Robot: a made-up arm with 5 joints. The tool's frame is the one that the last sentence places.
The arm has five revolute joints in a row. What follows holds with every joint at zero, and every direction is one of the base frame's.
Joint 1 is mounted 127 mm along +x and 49 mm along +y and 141 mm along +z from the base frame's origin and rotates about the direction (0.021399, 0.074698, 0.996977), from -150.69 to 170.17 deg.
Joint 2 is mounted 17 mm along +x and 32 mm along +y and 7 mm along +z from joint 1 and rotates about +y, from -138.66 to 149.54 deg.
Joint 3 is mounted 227 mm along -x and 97 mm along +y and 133 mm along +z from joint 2 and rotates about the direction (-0.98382, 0.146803, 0.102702), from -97.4 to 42.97 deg.
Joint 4 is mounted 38 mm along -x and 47 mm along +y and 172 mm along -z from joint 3 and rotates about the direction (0.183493, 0.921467, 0.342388), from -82.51 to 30.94 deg.
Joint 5 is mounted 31 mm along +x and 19 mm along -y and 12 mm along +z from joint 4 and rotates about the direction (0.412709, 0.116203, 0.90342), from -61.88 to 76.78 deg.
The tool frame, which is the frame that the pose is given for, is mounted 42 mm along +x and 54 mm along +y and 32 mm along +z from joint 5; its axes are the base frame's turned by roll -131.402, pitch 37.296 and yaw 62.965 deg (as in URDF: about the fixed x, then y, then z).
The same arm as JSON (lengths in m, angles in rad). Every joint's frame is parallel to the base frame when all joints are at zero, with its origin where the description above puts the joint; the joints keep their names.
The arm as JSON. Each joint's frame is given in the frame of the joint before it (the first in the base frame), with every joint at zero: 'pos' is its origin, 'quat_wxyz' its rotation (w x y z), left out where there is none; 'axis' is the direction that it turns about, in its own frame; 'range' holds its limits. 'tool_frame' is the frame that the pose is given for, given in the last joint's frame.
{"length_unit": "m", "angle_unit": "rad", "joints": [{"joint": "joint 1", "pos": [0.127, 0.049, 0.141], "axis": [0.021399, 0.074698, 0.996977], "range": [-2.63, 2.97]}, {"joint": "joint 2", "pos": [0.017, 0.032, 0.007], "axis": [0.0, 1.0, 0.0], "range": [-2.4201, 2.61]}, {"joint": "joint 3", "pos": [-0.227, 0.097, 0.133], "axis": [-0.98382, 0.146803, 0.102702], "range": [-1.7, 0.75]}, {"joint": "joint 4", "pos": [-0.038, 0.047, -0.172], "axis": [0.183493, 0.921467, 0.342388], "range": [-1.4401, 0.54]}, {"joint": "joint 5", "pos": [0.031, -0.019, 0.012], "axis": [0.412709, 0.116203, 0.90342], "range": [-1.08, 1.3401]}], "tool_frame": {"pos": [0.042, 0.054, 0.032], "quat_wxyz": [0.180308, -0.805161, -0.338775, 0.452146]}}
